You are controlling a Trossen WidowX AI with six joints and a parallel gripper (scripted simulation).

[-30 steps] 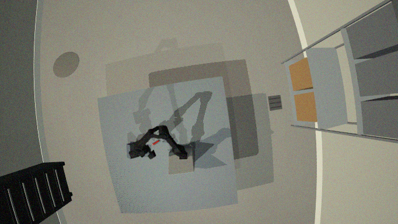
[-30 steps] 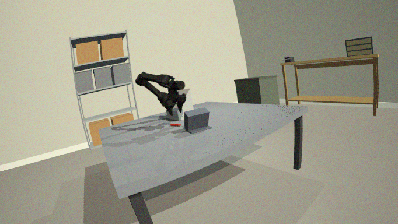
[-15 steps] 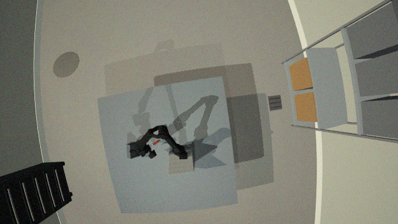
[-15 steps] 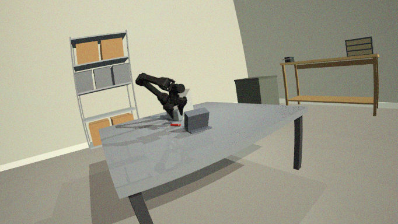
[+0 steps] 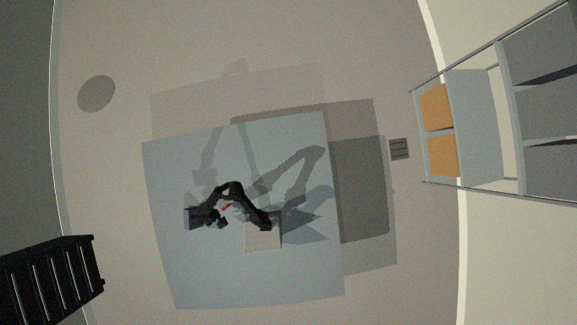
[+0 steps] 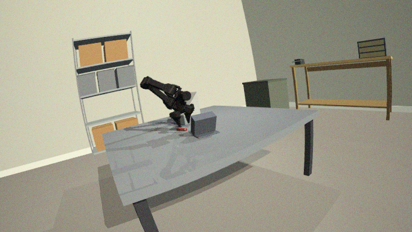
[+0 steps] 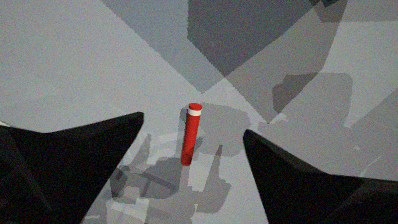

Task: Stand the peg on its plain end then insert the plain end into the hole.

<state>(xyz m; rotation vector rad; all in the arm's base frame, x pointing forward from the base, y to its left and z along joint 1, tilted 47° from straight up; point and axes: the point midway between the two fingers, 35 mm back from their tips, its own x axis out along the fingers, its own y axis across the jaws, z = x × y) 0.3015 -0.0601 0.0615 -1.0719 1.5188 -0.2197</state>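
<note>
Now: gripper tip 3 cm above the red peg, 1 cm to the left of it and 1 cm past it. Also, from my gripper tip: sloped grey panel (19 cm ahead, 4 cm to the left, 2 cm above).
</note>
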